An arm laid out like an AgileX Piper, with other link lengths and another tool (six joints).
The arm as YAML. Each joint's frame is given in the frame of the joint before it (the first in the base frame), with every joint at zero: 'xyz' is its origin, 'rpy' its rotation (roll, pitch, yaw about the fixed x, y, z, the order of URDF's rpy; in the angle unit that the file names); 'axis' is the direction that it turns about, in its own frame. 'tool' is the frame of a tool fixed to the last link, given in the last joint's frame.
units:
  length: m
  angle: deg
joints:
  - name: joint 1
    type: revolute
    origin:
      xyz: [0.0, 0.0, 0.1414]
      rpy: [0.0, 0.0, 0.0]
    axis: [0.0, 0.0, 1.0]
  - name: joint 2
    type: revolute
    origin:
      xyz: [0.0, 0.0, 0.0]
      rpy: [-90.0, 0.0, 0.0]
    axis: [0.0, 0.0, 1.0]
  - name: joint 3
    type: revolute
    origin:
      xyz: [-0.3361, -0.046, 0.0]
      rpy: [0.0, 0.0, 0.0]
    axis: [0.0, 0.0, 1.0]
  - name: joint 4
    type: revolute
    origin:
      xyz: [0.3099, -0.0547, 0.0]
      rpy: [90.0, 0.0, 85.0]
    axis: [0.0, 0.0, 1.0]
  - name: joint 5
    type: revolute
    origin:
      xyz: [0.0, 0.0, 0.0]
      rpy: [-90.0, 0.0, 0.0]
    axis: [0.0, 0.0, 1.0]
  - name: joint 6
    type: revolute
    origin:
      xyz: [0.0, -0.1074, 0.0]
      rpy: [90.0, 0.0, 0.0]
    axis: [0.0, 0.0, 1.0]
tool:
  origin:
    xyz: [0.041, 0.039, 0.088]
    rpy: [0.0, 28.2, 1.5]
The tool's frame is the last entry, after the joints.
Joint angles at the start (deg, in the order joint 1, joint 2, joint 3, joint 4, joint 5, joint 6): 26.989 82.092 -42.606 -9.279 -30.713 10.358
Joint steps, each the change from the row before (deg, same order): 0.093 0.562 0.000 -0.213 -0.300 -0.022; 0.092 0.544 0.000 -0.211 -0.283 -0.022; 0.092 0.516 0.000 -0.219 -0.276 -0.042; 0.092 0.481 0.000 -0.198 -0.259 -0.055; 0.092 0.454 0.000 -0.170 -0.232 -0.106; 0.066 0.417 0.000 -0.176 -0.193 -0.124; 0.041 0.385 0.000 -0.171 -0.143 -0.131; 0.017 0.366 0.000 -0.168 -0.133 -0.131
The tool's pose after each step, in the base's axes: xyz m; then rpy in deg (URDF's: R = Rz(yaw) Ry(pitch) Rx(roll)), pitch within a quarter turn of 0, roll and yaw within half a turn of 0. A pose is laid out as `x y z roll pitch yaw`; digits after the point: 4 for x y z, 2 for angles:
0.3861 0.2614 0.2691 172.52 57.20 -154.63
0.3866 0.2630 0.2655 172.84 56.94 -154.11
0.3871 0.2645 0.2620 173.20 56.70 -153.55
0.3875 0.2659 0.2587 173.54 56.49 -153.01
0.3879 0.2672 0.2556 173.94 56.27 -152.45
0.3882 0.2682 0.2526 174.37 56.05 -151.88
0.3886 0.2690 0.2497 174.81 55.82 -151.34
0.3891 0.2696 0.2469 175.24 55.59 -150.83

